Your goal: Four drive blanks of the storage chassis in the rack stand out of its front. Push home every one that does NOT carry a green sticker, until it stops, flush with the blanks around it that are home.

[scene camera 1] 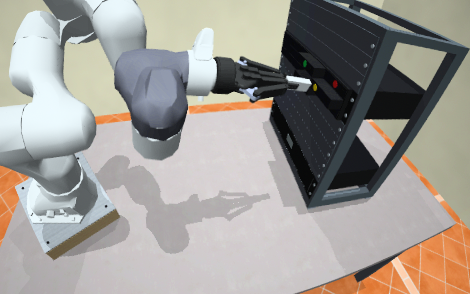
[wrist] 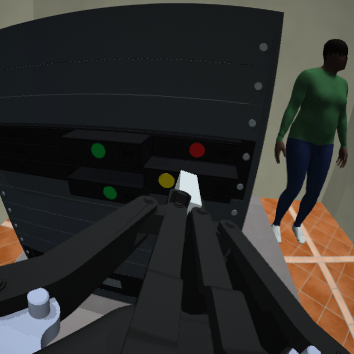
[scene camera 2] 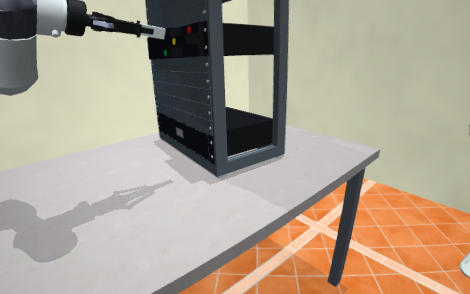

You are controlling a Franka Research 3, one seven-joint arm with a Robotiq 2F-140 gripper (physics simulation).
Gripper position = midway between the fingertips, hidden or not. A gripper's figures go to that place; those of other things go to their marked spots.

Scene:
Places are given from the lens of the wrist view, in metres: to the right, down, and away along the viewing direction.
my gripper point(wrist: 183, 185): 0.01, 0.01, 0.20
yellow-sticker blank point(wrist: 214, 179): 0.04, 0.00, 0.24

